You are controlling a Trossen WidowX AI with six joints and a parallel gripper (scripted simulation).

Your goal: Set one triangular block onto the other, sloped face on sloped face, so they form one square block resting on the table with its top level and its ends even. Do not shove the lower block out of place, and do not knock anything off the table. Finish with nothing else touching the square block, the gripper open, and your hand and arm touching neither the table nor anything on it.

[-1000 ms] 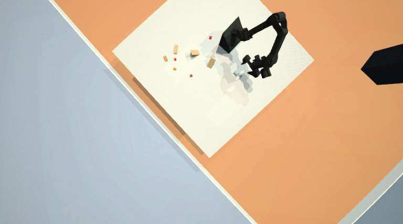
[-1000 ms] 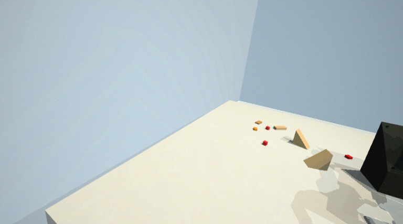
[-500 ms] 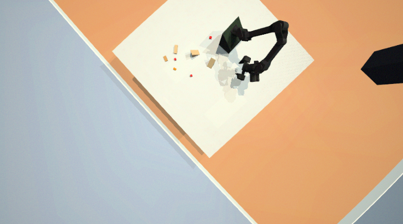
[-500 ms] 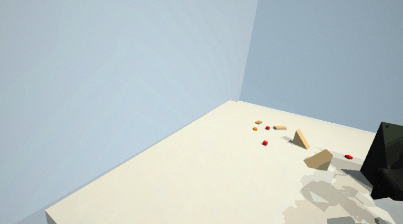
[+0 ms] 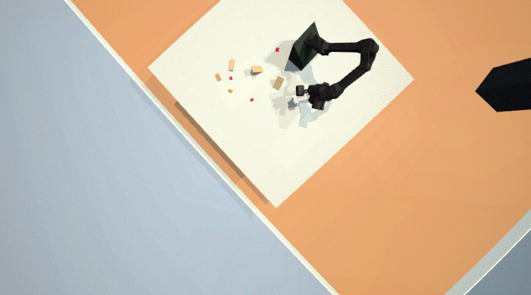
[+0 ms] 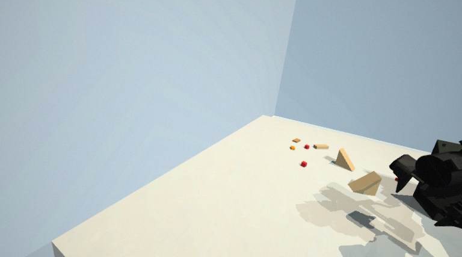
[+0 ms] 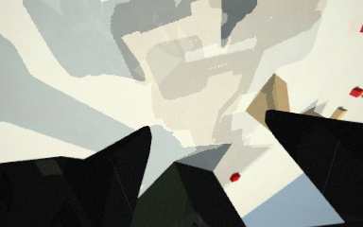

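Now: the triangular block 5 cm ahead of my gripper tip, 15 cm to the right of it and 5 cm below it. From my gripper tip the other things lie so: orange cube 31 cm ahead, 36 cm to the right, 7 cm below; then red cube 11 cm behind, 30 cm to the right, 7 cm below.
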